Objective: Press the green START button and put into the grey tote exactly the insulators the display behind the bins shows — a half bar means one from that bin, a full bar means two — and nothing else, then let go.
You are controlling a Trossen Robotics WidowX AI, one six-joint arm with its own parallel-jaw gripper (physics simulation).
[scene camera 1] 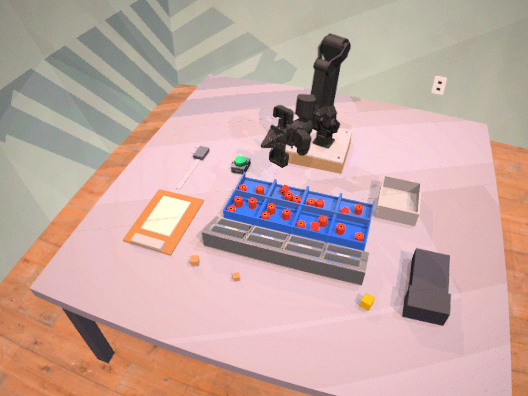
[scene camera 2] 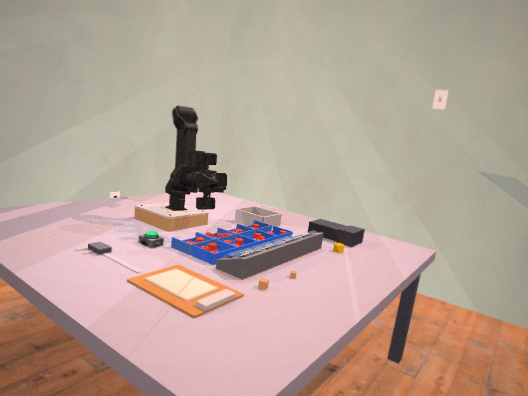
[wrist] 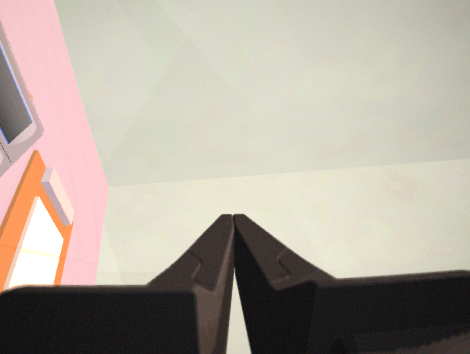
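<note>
My gripper (scene camera 1: 265, 143) (wrist: 232, 225) is shut and empty, above the table between the green START button (scene camera 1: 240, 161) (scene camera 2: 151, 235) and the arm's base, apart from the button. Blue bins (scene camera 1: 280, 227) (scene camera 2: 195, 253) in two rows hold red insulators (scene camera 1: 286, 214) (scene camera 2: 239, 242), some upright, some tipped. The grey display housing (scene camera 1: 280, 256) (scene camera 2: 280, 257) with four windows stands along the bins' far side from the arm. A corner of it (wrist: 31, 132) shows in the wrist view with a dark screen; I cannot make out any bars. The grey tote (scene camera 1: 397, 215) (scene camera 2: 247, 218) looks empty.
An orange clipboard (scene camera 1: 185, 220) (scene camera 2: 160, 293) (wrist: 22, 195) and a thin tool with a grey head (scene camera 1: 201, 153) (scene camera 2: 99, 247) lie beyond the button. A black block (scene camera 1: 427, 285) (scene camera 2: 336, 231), a yellow cube (scene camera 1: 367, 302) (scene camera 2: 339, 248) and two small orange cubes (scene camera 1: 194, 260) (scene camera 2: 263, 284) lie beyond the display.
</note>
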